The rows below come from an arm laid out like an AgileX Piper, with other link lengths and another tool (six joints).
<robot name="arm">
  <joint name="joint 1" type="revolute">
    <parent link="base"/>
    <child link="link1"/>
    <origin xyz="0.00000 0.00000 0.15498" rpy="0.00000 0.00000 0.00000"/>
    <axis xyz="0 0 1"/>
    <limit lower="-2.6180" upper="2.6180"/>
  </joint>
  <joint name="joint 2" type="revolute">
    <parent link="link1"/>
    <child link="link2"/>
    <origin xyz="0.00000 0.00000 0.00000" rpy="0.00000 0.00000 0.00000"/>
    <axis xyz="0 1 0"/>
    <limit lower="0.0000" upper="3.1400"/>
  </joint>
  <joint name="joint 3" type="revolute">
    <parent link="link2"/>
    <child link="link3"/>
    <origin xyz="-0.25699 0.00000 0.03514" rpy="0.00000 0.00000 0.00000"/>
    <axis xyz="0 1 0"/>
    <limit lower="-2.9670" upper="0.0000"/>
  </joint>
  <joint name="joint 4" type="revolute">
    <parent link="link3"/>
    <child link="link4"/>
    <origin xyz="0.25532 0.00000 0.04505" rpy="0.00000 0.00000 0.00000"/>
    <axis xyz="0.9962 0 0.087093"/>
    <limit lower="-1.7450" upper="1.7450"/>
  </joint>
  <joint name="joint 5" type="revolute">
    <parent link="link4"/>
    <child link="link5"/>
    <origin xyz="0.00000 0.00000 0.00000" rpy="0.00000 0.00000 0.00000"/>
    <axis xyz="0 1 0"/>
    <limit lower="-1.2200" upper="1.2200"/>
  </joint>
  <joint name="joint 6" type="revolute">
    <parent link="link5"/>
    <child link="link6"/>
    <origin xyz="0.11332 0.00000 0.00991" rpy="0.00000 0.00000 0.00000"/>
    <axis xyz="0.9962 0 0.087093"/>
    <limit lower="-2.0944" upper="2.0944"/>
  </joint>
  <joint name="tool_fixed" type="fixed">
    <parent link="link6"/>
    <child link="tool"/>
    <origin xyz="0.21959 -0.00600 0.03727" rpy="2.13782 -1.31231 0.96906"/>
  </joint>
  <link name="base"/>
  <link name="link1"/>
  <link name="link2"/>
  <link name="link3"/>
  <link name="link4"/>
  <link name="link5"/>
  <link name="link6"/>
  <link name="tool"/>
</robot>
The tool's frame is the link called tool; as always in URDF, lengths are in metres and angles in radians.
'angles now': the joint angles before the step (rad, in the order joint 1, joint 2, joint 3, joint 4, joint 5, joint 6). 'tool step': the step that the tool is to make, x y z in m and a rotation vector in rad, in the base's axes. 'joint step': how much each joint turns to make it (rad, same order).
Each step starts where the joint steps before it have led.
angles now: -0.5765, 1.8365, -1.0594, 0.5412, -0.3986, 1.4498
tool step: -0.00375, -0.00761, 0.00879, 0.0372, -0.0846, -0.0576
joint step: 0.0000, -0.0001, 0.0000, 0.0274, -0.0405, 0.0754
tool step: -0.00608, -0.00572, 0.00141, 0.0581, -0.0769, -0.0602
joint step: 0.0000, 0.0001, 0.0001, 0.0507, -0.0210, 0.0638
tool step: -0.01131, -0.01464, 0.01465, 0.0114, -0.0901, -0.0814
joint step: 0.0000, 0.0000, -0.0001, 0.0574, -0.0705, 0.0451
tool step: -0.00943, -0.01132, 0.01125, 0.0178, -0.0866, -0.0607
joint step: -0.0066, -0.0001, 0.0000, 0.0210, -0.0498, 0.0724
